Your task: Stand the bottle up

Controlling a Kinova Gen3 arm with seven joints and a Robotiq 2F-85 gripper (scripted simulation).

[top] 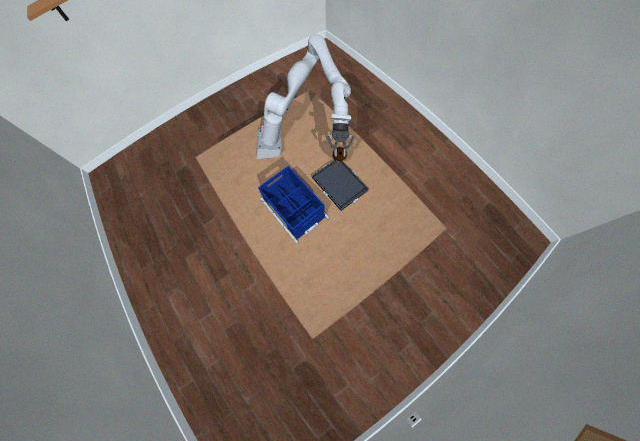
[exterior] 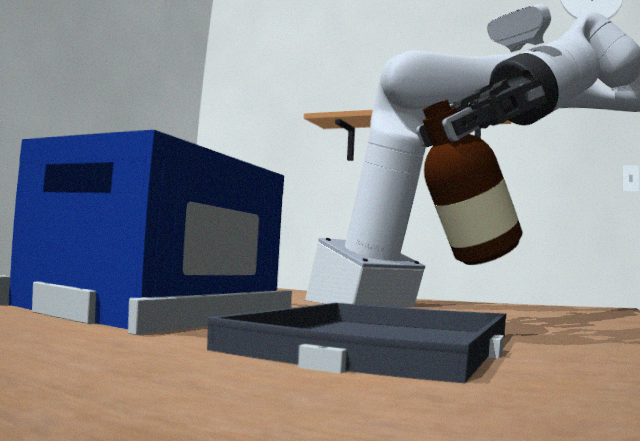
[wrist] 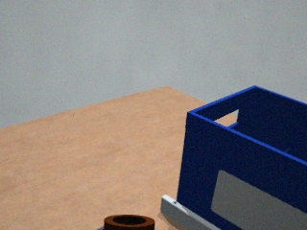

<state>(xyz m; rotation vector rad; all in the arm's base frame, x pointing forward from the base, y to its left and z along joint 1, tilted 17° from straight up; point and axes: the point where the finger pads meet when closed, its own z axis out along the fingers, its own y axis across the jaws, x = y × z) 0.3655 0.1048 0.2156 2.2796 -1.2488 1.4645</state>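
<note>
Right now the brown bottle is 20 mm behind my hand, 20 mm to the left of it and 40 mm below it. Also, from my hand: blue crate (10 mm behind, 320 mm to the right, 120 mm below); then tray (50 mm ahead, 40 mm to the right, 190 mm below).
</note>
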